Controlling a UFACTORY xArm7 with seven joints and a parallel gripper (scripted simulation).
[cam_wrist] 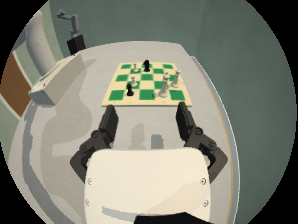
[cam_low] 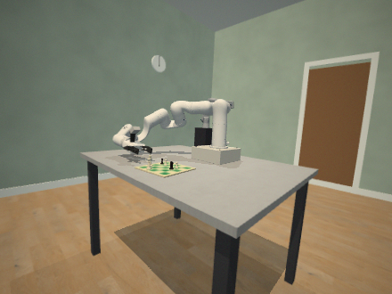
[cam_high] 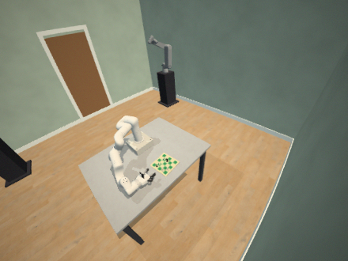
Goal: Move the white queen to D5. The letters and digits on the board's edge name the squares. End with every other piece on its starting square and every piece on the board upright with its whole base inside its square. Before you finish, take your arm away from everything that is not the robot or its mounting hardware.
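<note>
Now: hand 15 cm to the right of the white chess piece, 6 cm short of it and 4 cm above it. The rest, counted from my hand: chessboard: 18 cm to the left, 7 cm below, 3 cm behind; black piece: 10 cm to the left, 6 cm behind, 5 cm below.
</note>
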